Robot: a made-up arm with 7 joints. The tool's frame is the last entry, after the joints. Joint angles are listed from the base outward. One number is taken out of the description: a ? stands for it. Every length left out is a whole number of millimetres.
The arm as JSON. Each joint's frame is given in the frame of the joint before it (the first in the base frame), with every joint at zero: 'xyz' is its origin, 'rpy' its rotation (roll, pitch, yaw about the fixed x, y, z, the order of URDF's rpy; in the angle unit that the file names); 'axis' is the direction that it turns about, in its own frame. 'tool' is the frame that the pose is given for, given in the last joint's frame.
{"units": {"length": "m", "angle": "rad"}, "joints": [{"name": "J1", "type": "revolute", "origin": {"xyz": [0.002, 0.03, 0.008], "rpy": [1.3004, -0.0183, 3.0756]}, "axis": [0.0, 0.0, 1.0]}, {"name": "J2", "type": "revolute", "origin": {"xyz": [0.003, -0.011, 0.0], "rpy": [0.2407, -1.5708, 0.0]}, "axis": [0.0, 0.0, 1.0]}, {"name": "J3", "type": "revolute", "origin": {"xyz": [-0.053, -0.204, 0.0], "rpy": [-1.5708, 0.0, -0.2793]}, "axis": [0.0, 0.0, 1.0]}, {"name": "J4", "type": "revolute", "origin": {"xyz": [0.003, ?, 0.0], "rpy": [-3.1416, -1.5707, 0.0]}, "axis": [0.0, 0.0, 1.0]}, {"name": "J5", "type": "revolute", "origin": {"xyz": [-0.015, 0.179, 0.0], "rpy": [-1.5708, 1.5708, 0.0]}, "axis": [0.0, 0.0, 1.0]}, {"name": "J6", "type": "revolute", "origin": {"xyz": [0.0, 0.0, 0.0], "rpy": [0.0, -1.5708, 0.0]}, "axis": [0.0, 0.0, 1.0]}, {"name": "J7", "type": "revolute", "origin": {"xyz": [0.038, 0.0, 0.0], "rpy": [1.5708, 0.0, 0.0]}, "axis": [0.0, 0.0, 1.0]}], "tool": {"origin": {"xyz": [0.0, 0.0, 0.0], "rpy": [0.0, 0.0, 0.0]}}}
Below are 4 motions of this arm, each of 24 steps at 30 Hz.
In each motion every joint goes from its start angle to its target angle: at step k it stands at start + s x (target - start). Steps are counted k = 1, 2, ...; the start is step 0. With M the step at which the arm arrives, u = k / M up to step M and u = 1 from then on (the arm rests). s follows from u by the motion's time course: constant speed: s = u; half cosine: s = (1 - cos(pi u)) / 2; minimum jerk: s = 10 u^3 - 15 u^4 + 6 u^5.
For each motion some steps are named. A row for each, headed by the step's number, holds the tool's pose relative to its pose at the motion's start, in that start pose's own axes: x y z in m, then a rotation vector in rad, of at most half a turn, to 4 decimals.
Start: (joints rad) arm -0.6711 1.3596 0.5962 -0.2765 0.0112 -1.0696 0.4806
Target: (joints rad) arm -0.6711 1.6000 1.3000 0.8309 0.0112 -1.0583 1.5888
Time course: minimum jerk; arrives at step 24
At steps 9, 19, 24:
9: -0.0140 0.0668 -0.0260 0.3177 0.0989 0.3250
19: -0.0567 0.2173 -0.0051 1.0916 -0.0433 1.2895
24: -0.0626 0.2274 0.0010 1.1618 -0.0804 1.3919

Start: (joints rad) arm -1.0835 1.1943 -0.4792 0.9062 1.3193 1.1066 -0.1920
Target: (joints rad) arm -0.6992 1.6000 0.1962 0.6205 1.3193 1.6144 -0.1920
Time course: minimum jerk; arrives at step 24
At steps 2, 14, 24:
2: 0.0006 -0.0002 -0.0008 -0.0012 0.0047 -0.0006
14: 0.0687 0.0057 -0.1091 -0.1935 0.6096 0.0156
24: 0.0891 0.0329 -0.1686 -0.3465 0.9133 0.0880

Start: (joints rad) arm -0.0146 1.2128 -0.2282 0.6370 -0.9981 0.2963 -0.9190
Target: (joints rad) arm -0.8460 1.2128 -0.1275 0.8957 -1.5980 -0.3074 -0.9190
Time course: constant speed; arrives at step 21
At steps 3, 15, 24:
3: 0.0008 0.0001 0.0371 0.0619 -0.2249 -0.0147
15: -0.0357 -0.0189 0.1697 0.2624 -1.1441 -0.0592
24: -0.0716 -0.0358 0.2185 0.3067 -1.6117 -0.0716

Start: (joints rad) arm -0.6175 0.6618 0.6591 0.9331 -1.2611 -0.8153 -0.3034
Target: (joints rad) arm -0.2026 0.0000 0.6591 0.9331 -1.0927 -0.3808 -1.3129
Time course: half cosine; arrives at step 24
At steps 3, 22, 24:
3: -0.0099 0.0059 -0.0040 0.0065 0.0406 -0.0264
22: -0.2941 0.1064 0.0027 -0.3875 0.8773 -0.4392
24: -0.2993 0.1069 0.0044 -0.4029 0.8857 -0.4416

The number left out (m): -0.025
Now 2 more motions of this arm.
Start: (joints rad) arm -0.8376 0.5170 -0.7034 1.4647 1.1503 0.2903 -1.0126
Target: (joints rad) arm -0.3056 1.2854 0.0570 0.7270 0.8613 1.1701 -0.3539
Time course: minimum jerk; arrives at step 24
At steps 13, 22, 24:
13: 0.0510 -0.0480 -0.1695 -0.8618 0.2711 0.2832
22: 0.0065 -0.0985 -0.2966 -1.3591 0.7275 0.5828
24: 0.0055 -0.0991 -0.2980 -1.3642 0.7336 0.5870

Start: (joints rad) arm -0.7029 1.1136 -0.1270 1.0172 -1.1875 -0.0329 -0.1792
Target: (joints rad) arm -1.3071 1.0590 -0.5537 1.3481 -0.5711 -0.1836 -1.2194
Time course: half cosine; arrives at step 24
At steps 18, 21, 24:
18: 0.0343 -0.0705 0.0636 0.5842 0.1404 -0.9303
21: 0.0360 -0.0787 0.0751 0.6611 0.1937 -1.0346
24: 0.0364 -0.0815 0.0793 0.6878 0.2147 -1.0700

